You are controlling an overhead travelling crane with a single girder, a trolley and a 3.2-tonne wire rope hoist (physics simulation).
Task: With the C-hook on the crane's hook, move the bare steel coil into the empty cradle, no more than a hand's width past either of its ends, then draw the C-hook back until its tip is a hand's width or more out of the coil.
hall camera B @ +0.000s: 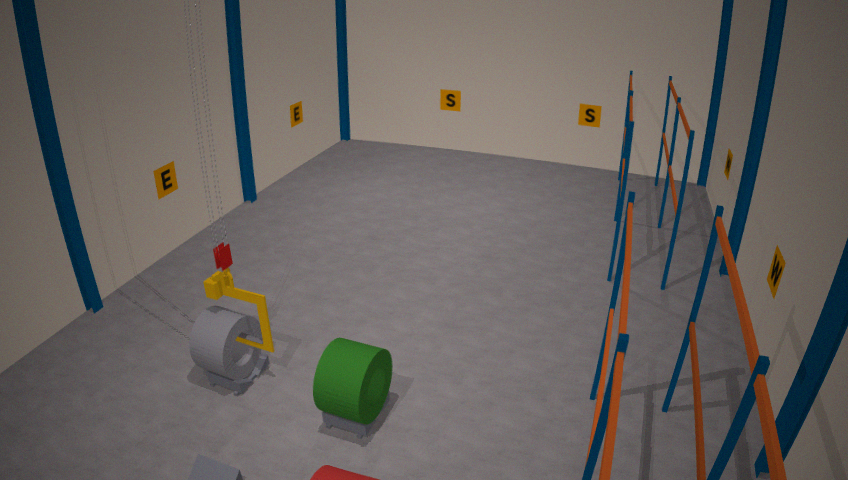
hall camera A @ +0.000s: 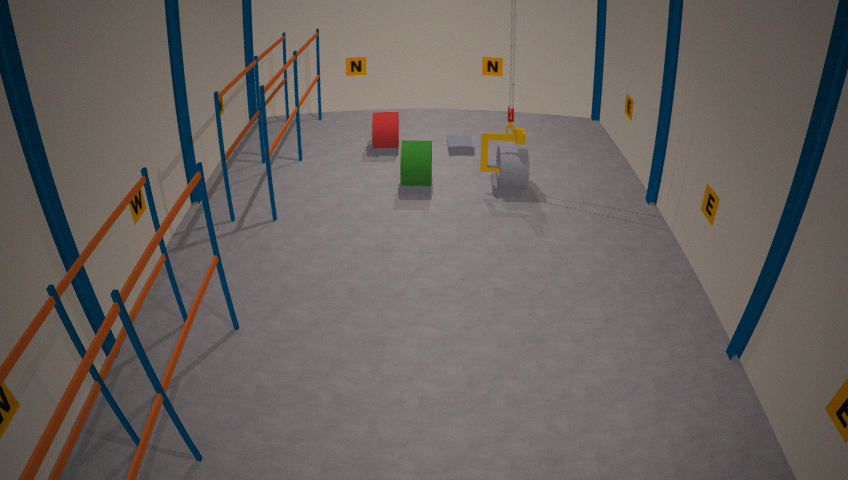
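Note:
The bare steel coil [hall camera A: 514,168] [hall camera B: 208,343] sits in a grey cradle [hall camera B: 224,382]. In hall camera A it stands a little to the right on the cradle; the exact overhang cannot be told. My yellow C-hook [hall camera A: 484,153] [hall camera B: 265,321] hangs upright from the red hook block [hall camera A: 510,114] [hall camera B: 223,256]. Its lower arm reaches into the bore from the west side, at about mid height, apart from the bore's top as far as shows. The upright stands a short way off the coil's west end. The tip is hidden inside the coil. The C-hook carries nothing.
A green coil [hall camera A: 416,162] [hall camera B: 351,380] stands in a cradle to the west. A red coil [hall camera A: 385,129] [hall camera B: 342,474] stands farther north-west. Another grey cradle [hall camera A: 460,142] [hall camera B: 215,469], without a coil, lies north of the steel coil. Racks [hall camera A: 218,255] [hall camera B: 624,255] line the west side.

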